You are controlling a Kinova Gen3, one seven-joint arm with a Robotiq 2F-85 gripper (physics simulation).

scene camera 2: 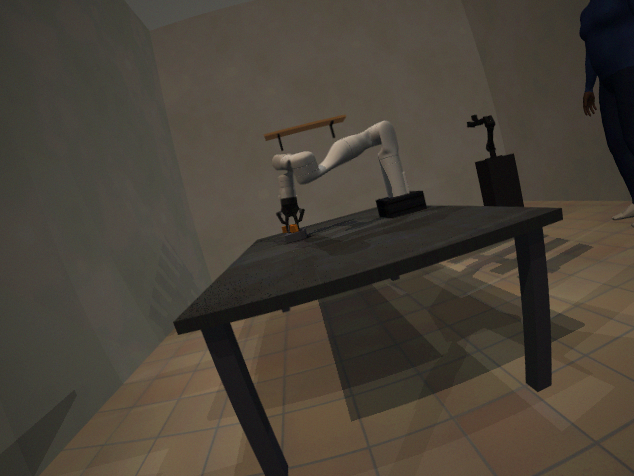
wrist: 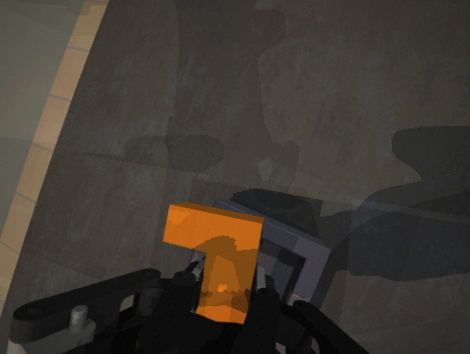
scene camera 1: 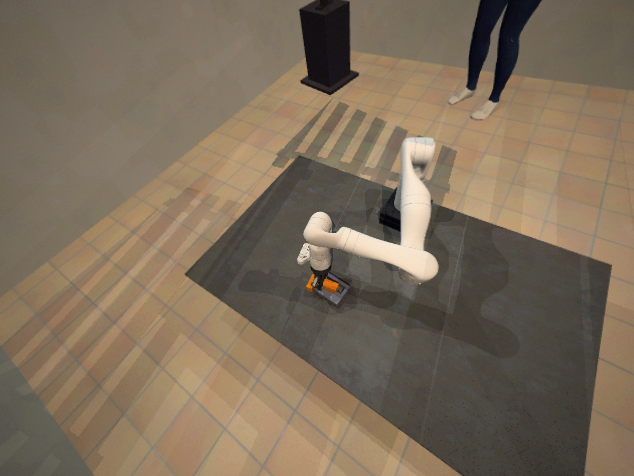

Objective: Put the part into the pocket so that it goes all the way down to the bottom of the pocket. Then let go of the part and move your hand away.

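Frame: origin at the arm's base, x left, y up, z ahead, level; metres.
Seen in the pictures: gripper, fingertip midpoint: (wrist: 232, 274) (scene camera 1: 322, 285); arm's base, link origin: (scene camera 2: 398, 195).
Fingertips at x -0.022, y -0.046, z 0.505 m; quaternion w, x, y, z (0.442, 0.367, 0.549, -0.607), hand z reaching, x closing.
Observation:
Pixels of each thing's top centre, then the offset from my fingertips to it. Level surfaces: height alone.
- orange L-shaped part, top centre: (wrist: 196, 303) (scene camera 1: 322, 284) (scene camera 2: 288, 225) dy +0.036, dx +0.012, dz +0.009 m
- grey block with the pocket, top centre: (wrist: 233, 311) (scene camera 1: 328, 285) (scene camera 2: 295, 231) dy +0.003, dx +0.021, dz -0.014 m
- dark table, surface height: dy -0.033 m
An orange L-shaped part (scene camera 1: 330, 285) (scene camera 2: 290, 229) (wrist: 227, 250) is held between the fingers of my gripper (scene camera 1: 318, 284) (wrist: 232, 274). In scene camera 2 my gripper (scene camera 2: 290, 229) points down at the part. The grey block with the pocket (scene camera 1: 337, 302) (scene camera 2: 295, 237) (wrist: 315, 250) lies on the table under the part. In the wrist view the part is turned relative to the block, and its short arm sticks out past the block's left edge. The right side of the pocket shows uncovered. The part looks higher than the block's rim; the gap between them is hard to judge.
The dark table (scene camera 1: 389, 348) (scene camera 2: 358, 251) carries the block and the arm's black base (scene camera 1: 390, 215) (scene camera 2: 400, 203). A shelf (scene camera 2: 305, 127) hangs on the wall. A dark pedestal (scene camera 1: 327, 46) (scene camera 2: 499, 179) and a standing person (scene camera 1: 491, 48) (scene camera 2: 614, 92) are beyond the table.

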